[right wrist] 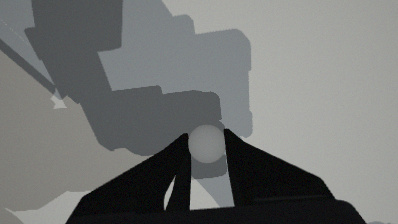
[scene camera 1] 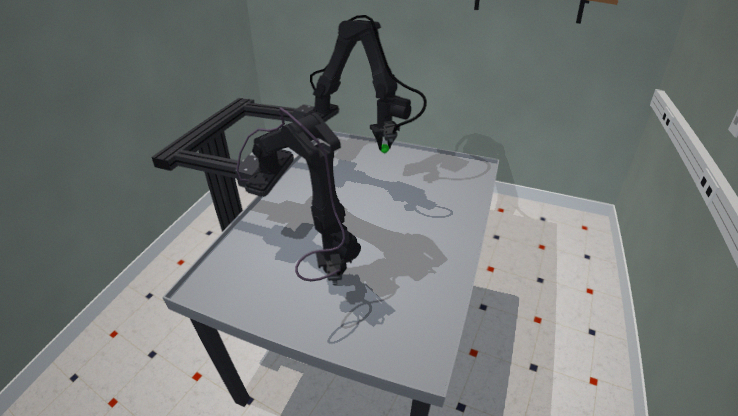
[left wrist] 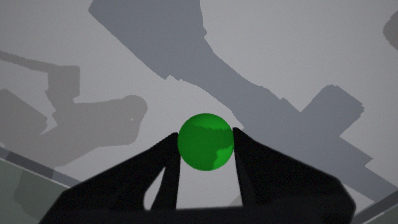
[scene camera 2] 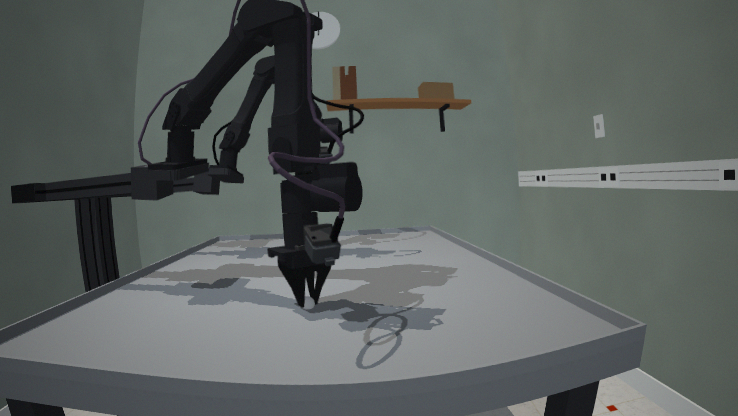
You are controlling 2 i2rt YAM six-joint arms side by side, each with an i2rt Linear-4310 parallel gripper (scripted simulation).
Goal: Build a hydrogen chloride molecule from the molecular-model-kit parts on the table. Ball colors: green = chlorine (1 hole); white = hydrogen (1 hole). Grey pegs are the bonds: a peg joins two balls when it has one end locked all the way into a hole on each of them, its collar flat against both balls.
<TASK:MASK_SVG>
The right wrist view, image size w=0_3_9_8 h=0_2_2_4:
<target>my right gripper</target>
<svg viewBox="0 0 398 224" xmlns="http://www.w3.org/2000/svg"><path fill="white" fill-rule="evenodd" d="M367 223L352 204L343 200L336 200L320 177L244 142L231 130L224 129L228 173L235 207L189 210L191 154L188 147L188 133L184 133L162 151L83 196L65 224ZM175 177L173 190L164 210L164 197Z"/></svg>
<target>white ball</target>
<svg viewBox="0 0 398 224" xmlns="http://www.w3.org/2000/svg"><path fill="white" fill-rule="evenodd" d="M201 125L195 128L189 136L189 152L199 162L212 163L220 159L225 152L224 134L213 125Z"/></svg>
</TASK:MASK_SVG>
